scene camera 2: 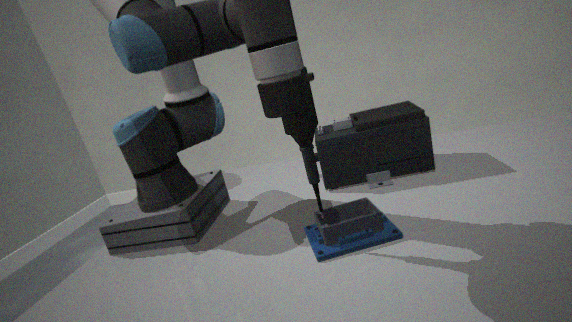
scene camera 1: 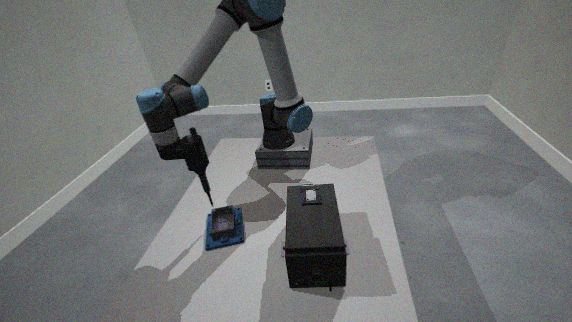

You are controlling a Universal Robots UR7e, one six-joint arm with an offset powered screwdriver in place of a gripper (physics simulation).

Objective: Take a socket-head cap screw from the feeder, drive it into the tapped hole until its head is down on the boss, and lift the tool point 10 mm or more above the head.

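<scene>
My screwdriver [scene camera 1: 211, 204] [scene camera 2: 321, 210] points down, slightly tilted, with its tip at a corner of the open grey box [scene camera 1: 221, 233] [scene camera 2: 353, 229], on the side nearer the robot base. A tiny pale bit at the tip looks like the screw; it is dim and grainy, and its thread does not show. Whether it touches the boss or is in the tapped hole cannot be told. The box stands on a blue plate [scene camera 1: 239, 237] [scene camera 2: 327, 253]. The black screw feeder [scene camera 1: 312, 220] [scene camera 2: 376, 152] stands apart from the tool, with a pale pickup part on top.
The robot base stands on a grey layered block [scene camera 1: 283, 159] [scene camera 2: 150, 234] behind the box and feeder in the first view, and to their left in the second view. A small silver tab [scene camera 2: 378, 177] projects from the feeder's lower side. Arm shadows cross the pale mat [scene camera 1: 220, 295].
</scene>
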